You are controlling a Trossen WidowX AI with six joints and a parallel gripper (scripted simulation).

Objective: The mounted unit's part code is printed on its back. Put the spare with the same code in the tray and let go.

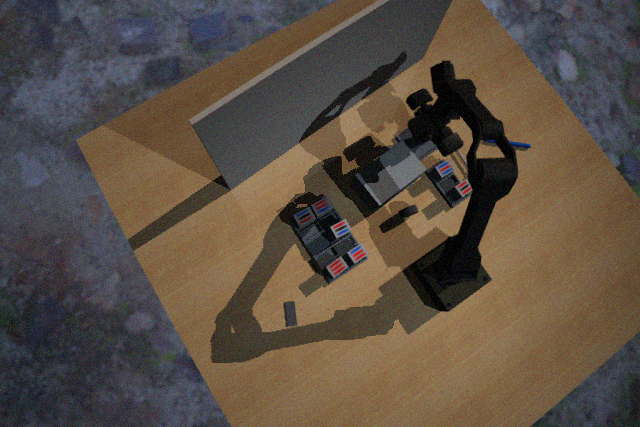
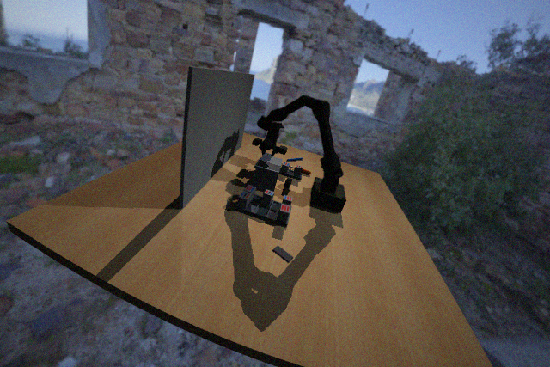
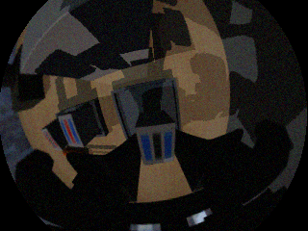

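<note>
The tray is 3 cm below my gripper tip. Round my gripper tip: grey mounted unit (18 cm to the left, 7 cm behind, 2 cm above); tall panel (21 cm to the left, 19 cm above, 17 cm ahead); blue pen (22 cm to the right, 13 cm behind, 2 cm below).
</note>
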